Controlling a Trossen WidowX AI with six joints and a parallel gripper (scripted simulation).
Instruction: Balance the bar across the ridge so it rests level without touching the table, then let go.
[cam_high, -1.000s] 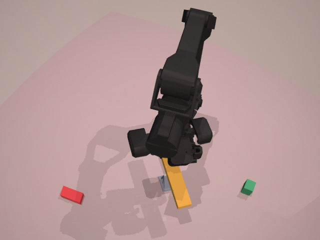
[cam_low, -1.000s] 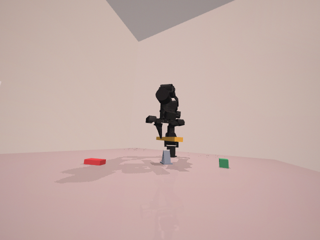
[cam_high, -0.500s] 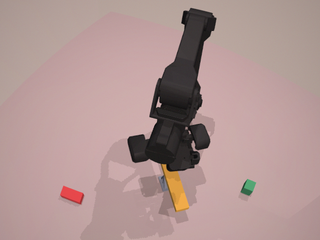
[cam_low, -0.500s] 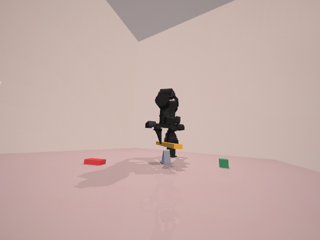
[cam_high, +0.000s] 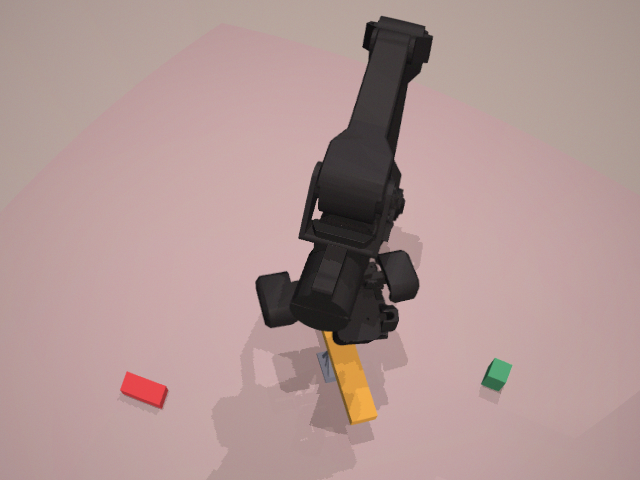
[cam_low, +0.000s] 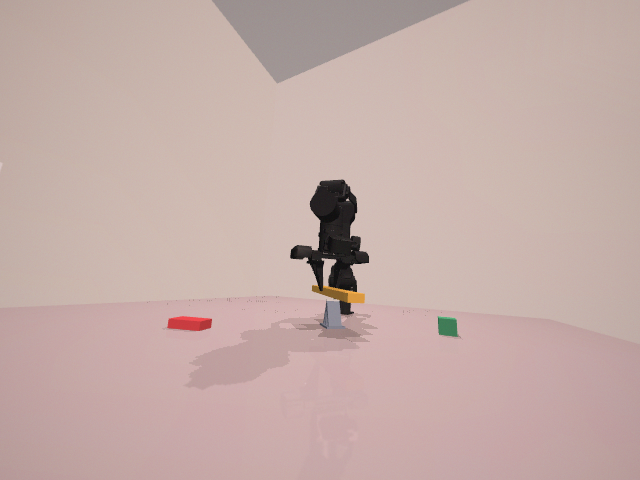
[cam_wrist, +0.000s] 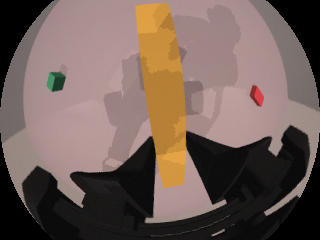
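Right now the orange bar is 2 cm to the left of my gripper tip and 2 cm ahead of it. From my gripper tip the other things lie so: flat red block: 21 cm ahead, 18 cm to the right, 7 cm below; green cube: 25 cm to the left, 7 cm behind, 6 cm below.
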